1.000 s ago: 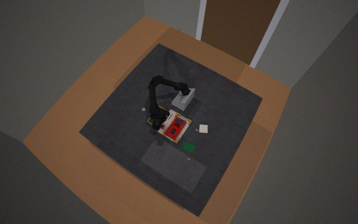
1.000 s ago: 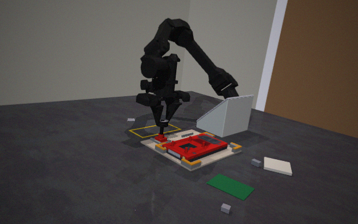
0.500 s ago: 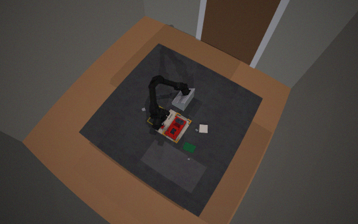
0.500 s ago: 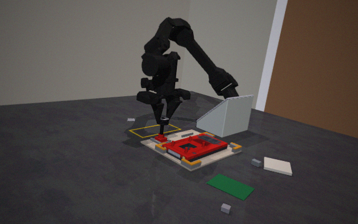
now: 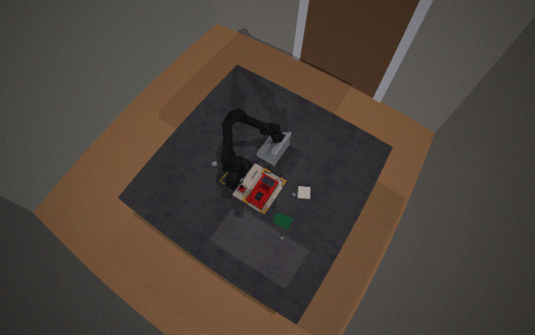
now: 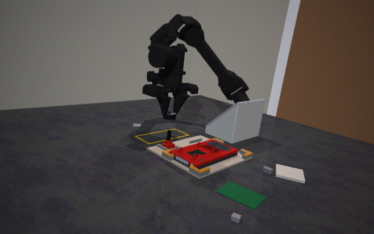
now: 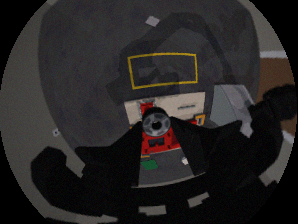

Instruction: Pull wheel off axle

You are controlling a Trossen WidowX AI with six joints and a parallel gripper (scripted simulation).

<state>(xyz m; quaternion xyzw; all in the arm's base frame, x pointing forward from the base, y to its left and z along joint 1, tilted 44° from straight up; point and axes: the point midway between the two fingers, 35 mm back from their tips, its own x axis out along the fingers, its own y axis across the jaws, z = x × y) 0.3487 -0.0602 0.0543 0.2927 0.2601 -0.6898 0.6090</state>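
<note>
Right now the black axle is 7 cm below my gripper tip, 1 cm to the left of it and 1 cm ahead of it. From my gripper tip the other things lie so: green pad: 32 cm to the left, 10 cm below, 7 cm ahead; dark wheel: right at my gripper tip; beige tile: 35 cm to the left, 14 cm behind, 10 cm below.
</note>
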